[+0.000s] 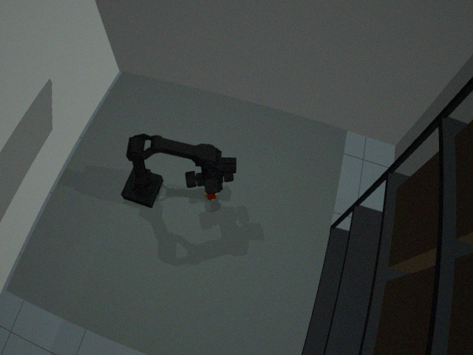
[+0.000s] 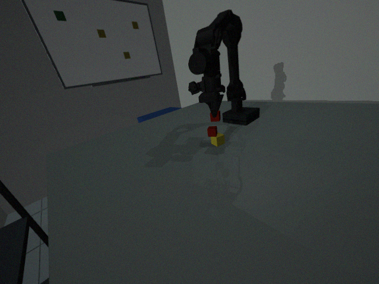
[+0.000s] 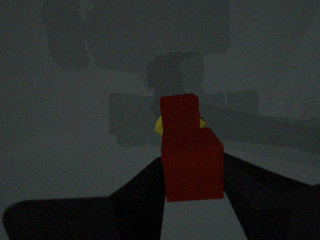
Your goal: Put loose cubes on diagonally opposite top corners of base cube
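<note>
My gripper tip is 100 mm above the yellow cube.
</note>
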